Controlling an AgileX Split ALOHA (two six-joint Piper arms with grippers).
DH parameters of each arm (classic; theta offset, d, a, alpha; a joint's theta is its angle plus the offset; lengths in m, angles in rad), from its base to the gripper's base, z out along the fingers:
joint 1: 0 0.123 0 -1.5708
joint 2: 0.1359 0 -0.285 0
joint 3: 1.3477 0 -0.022 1.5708
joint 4: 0 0.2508 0 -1.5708
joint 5: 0 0 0.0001 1.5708
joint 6: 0 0.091 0 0
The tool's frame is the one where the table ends.
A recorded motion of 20 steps. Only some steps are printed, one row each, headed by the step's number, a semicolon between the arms.
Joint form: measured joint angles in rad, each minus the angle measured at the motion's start. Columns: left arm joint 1, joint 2, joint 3, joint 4, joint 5, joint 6; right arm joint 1, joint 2, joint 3, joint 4, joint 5, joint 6.
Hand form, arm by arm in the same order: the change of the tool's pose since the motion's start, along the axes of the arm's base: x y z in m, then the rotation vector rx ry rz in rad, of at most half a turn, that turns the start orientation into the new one. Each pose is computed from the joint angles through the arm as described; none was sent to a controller.
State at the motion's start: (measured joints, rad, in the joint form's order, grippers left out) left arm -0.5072 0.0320 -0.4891 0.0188 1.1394 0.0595; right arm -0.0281 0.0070 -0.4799 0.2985 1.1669 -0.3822
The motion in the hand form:
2: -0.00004 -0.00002 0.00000 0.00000 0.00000 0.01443; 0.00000 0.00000 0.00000 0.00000 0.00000 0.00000
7: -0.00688 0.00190 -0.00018 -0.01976 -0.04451 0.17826; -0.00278 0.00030 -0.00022 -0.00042 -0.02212 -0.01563
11: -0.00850 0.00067 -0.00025 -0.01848 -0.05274 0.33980; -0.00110 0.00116 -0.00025 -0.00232 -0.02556 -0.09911
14: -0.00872 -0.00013 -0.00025 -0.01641 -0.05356 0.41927; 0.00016 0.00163 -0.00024 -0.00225 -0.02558 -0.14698
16: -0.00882 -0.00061 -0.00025 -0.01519 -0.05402 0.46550; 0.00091 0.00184 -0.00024 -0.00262 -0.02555 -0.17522
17: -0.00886 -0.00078 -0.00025 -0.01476 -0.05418 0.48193; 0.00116 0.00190 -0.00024 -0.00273 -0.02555 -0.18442
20: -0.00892 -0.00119 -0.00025 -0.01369 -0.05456 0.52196; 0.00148 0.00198 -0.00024 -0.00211 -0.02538 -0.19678
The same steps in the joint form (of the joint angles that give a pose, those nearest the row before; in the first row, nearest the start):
2: 0.0144 0.0000 0.0000 0.0000 0.0000 0.0000; 0.0000 0.0000 0.0000 0.0000 0.0000 0.0000
7: 0.1783 -0.0473 0.0000 0.0000 -0.0013 0.0000; -0.0159 -0.0221 0.0000 0.0005 0.0000 0.0000
11: 0.3399 -0.0544 0.0000 0.0000 -0.0012 0.0000; -0.0998 -0.0254 0.0000 0.0004 0.0000 -0.0008
14: 0.4194 -0.0543 0.0000 0.0000 -0.0013 0.0000; -0.1481 -0.0254 0.0000 0.0012 0.0000 -0.0008
16: 0.4657 -0.0543 0.0000 0.0000 -0.0013 0.0000; -0.1764 -0.0254 0.0000 0.0013 0.0000 -0.0009
17: 0.4821 -0.0543 0.0000 0.0000 -0.0013 0.0000; -0.1855 -0.0254 0.0000 0.0012 0.0000 -0.0008
20: 0.5221 -0.0543 0.0000 0.0000 -0.0013 0.0000; -0.1974 -0.0254 0.0000 0.0013 0.0000 0.0001

